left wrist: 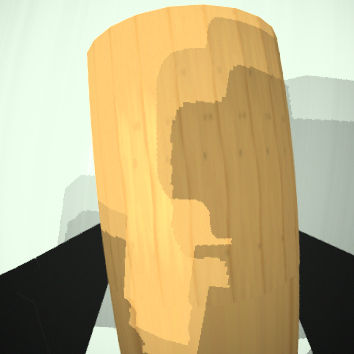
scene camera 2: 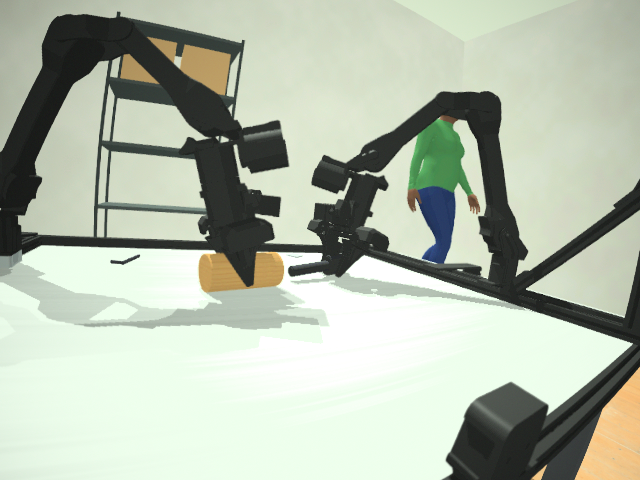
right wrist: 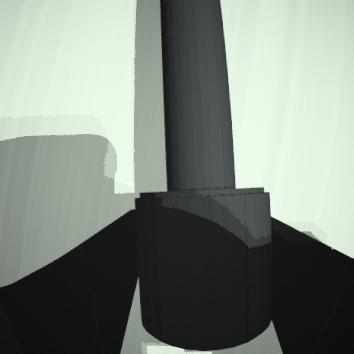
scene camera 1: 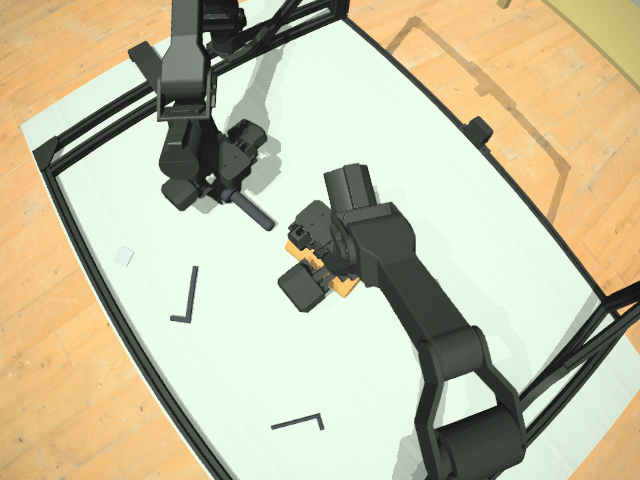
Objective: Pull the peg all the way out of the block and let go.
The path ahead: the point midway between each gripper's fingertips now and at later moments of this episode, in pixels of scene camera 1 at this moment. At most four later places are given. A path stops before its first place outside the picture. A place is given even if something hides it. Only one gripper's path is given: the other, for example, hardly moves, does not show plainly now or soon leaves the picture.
The right gripper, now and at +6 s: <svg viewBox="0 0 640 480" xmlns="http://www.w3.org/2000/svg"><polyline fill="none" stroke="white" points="229,195 217,187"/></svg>
